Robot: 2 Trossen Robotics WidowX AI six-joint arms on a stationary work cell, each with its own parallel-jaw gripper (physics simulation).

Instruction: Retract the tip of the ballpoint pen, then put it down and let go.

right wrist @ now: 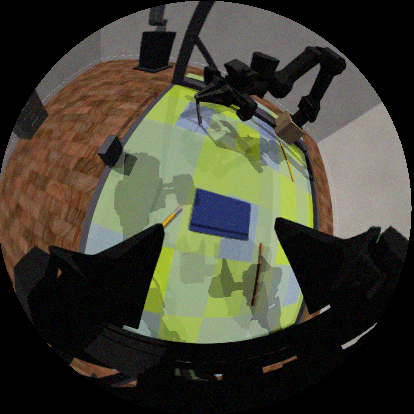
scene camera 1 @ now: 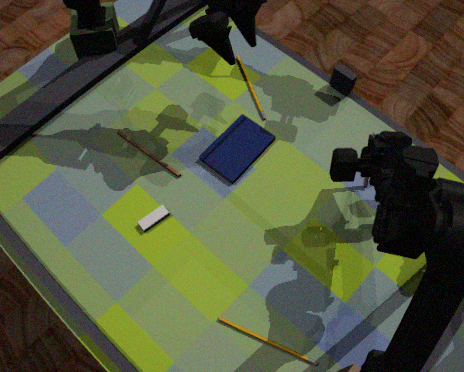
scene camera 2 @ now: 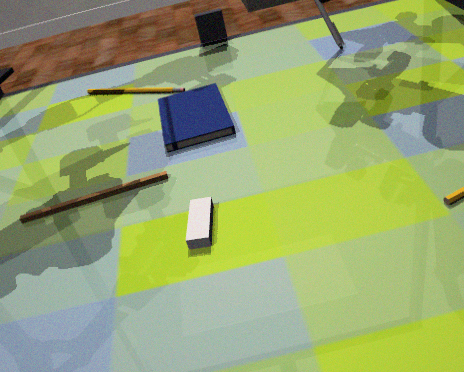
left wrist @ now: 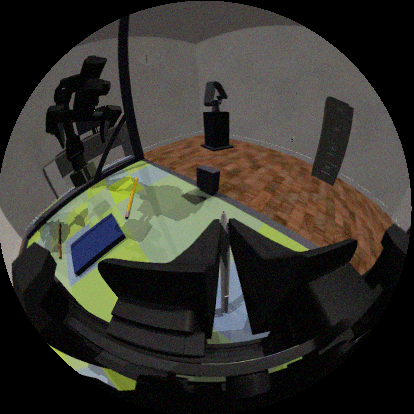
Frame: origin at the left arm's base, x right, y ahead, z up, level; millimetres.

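Seen in the pictures: left gripper, fingertip midpoint: (right wrist: 194,97) (scene camera 1: 372,136) (left wrist: 223,224); right gripper, fingertip midpoint: (right wrist: 220,226) (scene camera 1: 243,55) (left wrist: 83,143); left arm's base at its link origin: (right wrist: 295,121); right arm's base at its link origin: (scene camera 1: 91,18) (left wrist: 80,167).
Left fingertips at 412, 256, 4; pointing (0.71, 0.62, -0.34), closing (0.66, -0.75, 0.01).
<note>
Offsets run from my left fingertips to a thing's middle, as dx, dy, dz.
A slim grey ballpoint pen {-18, -19, -47} (scene camera 2: 331,26) (left wrist: 225,280) (right wrist: 199,112) is held steeply upright in my left gripper (left wrist: 223,224), which is shut on it. Its lower end is close to the mat in scene camera 2; whether it touches is unclear. The pen is too small and dark to tell whether its writing tip is out. In scene camera 1 the left arm's black gripper body at the right mostly hides it. My right gripper (scene camera 1: 244,54) (left wrist: 83,143) (right wrist: 220,226) is wide open and empty, above the table's far end in scene camera 1, away from the pen.
A blue book {-138, +215, -103} (scene camera 1: 237,149) (scene camera 2: 196,117) (right wrist: 220,214) lies mid-table. A white eraser {-365, +235, -103} (scene camera 1: 153,218) (scene camera 2: 200,222), a brown stick {-267, +350, -105} (scene camera 1: 149,154) (scene camera 2: 95,197) and two yellow pencils {+8, +300, -105} (scene camera 1: 251,89) {-403, -78, -105} (scene camera 1: 267,341) lie around it. A dark block {+144, +143, -77} (scene camera 1: 343,80) (left wrist: 208,180) stands at the table edge.
</note>
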